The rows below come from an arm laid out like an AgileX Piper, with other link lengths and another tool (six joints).
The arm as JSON. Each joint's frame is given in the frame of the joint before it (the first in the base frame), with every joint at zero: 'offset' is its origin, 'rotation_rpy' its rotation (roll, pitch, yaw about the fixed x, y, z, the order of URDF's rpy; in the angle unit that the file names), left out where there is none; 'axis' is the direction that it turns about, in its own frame. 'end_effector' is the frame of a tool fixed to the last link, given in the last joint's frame.
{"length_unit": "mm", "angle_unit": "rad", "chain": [
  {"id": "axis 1", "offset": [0.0, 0.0, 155.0], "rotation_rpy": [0.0, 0.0, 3.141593], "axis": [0.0, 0.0, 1.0]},
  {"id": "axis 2", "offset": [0.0, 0.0, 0.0], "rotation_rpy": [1.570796, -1.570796, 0.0], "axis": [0.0, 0.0, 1.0]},
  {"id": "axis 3", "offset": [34.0, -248.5, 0.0], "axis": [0.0, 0.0, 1.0]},
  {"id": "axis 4", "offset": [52.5, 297.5, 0.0], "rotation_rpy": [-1.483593, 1.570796, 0.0], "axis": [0.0, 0.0, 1.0]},
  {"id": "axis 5", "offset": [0.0, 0.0, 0.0], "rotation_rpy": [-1.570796, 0.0, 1.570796], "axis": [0.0, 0.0, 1.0]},
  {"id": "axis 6", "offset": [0.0, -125.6, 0.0], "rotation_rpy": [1.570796, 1.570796, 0.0], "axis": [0.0, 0.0, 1.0]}
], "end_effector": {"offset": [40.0, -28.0, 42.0], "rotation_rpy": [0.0, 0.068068, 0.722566]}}
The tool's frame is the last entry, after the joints.
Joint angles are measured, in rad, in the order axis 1, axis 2, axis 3, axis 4, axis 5, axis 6. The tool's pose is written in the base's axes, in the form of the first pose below.
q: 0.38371 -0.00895 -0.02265 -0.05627 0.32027 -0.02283
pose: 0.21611 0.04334 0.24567 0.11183 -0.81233 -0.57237 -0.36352 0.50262 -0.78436
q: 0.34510 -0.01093 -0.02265 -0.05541 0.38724 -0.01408
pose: 0.21700 0.03382 0.23439 0.03921 -0.82359 -0.56583 -0.39080 0.50852 -0.76725
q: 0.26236 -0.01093 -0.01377 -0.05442 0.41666 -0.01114
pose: 0.21892 0.01540 0.22516 -0.05224 -0.82732 -0.55929 -0.37510 0.53531 -0.75680
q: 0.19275 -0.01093 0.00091 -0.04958 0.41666 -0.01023
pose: 0.21994 0.00040 0.21811 -0.11813 -0.82016 -0.55980 -0.34874 0.56211 -0.74994
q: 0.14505 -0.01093 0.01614 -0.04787 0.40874 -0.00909
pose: 0.22033 -0.00990 0.21224 -0.16123 -0.81269 -0.55994 -0.32735 0.57928 -0.74651
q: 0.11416 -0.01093 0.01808 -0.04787 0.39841 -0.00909
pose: 0.22023 -0.01658 0.21307 -0.18118 -0.80690 -0.56221 -0.30336 0.58965 -0.74852
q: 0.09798 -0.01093 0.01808 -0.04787 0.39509 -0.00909
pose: 0.22002 -0.02011 0.21363 -0.19222 -0.80372 -0.56310 -0.29141 0.59467 -0.74930
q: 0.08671 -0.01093 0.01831 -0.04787 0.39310 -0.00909
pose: 0.21983 -0.02256 0.21386 -0.20021 -0.80144 -0.56357 -0.28343 0.59800 -0.74971
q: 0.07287 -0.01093 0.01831 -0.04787 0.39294 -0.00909
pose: 0.21950 -0.02560 0.21388 -0.21118 -0.79859 -0.56361 -0.27501 0.60187 -0.74975
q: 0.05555 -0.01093 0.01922 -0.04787 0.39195 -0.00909
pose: 0.21907 -0.02939 0.21362 -0.22490 -0.79482 -0.56363 -0.26452 0.60653 -0.74977
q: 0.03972 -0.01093 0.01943 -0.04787 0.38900 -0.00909
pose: 0.21866 -0.03283 0.21402 -0.23580 -0.79114 -0.56435 -0.25292 0.61068 -0.75040
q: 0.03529 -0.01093 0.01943 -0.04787 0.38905 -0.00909
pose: 0.21851 -0.03380 0.21401 -0.23933 -0.79009 -0.56434 -0.25024 0.61179 -0.75039
